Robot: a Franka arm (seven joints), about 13 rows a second.
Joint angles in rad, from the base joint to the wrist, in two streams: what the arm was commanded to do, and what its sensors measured. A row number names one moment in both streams.
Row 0, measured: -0.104, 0.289, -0.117, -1.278, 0.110, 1.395, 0.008
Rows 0 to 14, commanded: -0.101, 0.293, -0.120, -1.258, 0.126, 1.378, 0.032; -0.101, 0.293, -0.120, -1.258, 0.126, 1.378, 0.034; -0.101, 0.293, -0.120, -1.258, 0.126, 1.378, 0.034; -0.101, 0.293, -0.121, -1.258, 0.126, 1.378, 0.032; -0.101, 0.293, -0.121, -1.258, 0.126, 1.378, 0.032; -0.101, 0.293, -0.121, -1.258, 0.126, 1.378, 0.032; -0.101, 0.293, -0.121, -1.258, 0.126, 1.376, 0.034; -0.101, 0.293, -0.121, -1.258, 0.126, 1.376, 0.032; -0.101, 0.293, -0.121, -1.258, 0.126, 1.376, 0.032; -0.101, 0.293, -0.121, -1.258, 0.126, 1.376, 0.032; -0.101, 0.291, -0.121, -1.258, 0.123, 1.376, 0.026; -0.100, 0.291, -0.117, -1.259, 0.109, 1.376, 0.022; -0.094, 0.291, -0.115, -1.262, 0.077, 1.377, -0.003; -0.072, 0.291, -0.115, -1.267, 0.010, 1.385, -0.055; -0.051, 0.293, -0.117, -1.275, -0.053, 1.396, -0.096
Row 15, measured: -0.088, 0.289, -0.115, -1.278, 0.034, 1.394, -0.040
